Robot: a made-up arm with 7 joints.
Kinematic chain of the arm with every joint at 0, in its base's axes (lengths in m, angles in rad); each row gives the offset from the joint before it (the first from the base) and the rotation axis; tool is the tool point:
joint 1: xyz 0 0 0.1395 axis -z
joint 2: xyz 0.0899 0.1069 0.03 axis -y
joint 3: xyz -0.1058 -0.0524 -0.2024 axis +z
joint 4: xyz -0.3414 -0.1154 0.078 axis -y
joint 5: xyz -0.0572 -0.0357 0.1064 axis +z
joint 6: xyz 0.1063 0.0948 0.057 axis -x
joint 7: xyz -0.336 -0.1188 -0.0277 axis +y
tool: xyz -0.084 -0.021 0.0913
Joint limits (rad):
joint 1: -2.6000..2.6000
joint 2: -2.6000..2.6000
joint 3: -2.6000..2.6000
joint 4: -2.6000..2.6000
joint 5: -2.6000..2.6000
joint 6: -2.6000..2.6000
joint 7: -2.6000..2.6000
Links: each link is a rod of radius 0.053 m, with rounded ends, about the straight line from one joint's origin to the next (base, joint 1, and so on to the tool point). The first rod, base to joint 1, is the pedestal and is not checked.
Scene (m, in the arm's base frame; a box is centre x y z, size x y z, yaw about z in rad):
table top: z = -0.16
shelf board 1: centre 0.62 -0.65 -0 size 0.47 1.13 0.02 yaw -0.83
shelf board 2: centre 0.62 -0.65 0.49 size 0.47 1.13 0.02 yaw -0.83
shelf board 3: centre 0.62 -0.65 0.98 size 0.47 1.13 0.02 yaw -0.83
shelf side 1: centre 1.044 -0.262 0.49 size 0.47 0.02 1 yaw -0.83
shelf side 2: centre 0.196 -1.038 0.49 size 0.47 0.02 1 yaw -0.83
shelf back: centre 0.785 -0.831 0.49 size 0.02 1.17 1 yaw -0.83
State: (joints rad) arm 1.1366 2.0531 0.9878 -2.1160 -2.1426 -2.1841 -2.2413
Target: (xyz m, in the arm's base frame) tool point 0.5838 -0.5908 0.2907
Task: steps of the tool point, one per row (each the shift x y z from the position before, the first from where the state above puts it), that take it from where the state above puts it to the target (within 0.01 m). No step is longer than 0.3 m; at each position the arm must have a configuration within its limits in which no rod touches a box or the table.
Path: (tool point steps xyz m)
1: 0.1855 -0.0327 0.0164
2: 0.2186 0.0303 0.0351
3: 0.2201 0.1151 0.0598

